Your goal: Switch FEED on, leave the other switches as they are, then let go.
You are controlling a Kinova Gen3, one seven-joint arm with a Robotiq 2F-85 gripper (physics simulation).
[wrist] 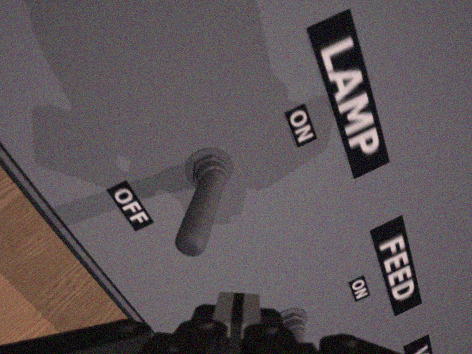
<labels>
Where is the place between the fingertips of my gripper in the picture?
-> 237, 321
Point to a grey switch panel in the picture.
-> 337, 134
</labels>
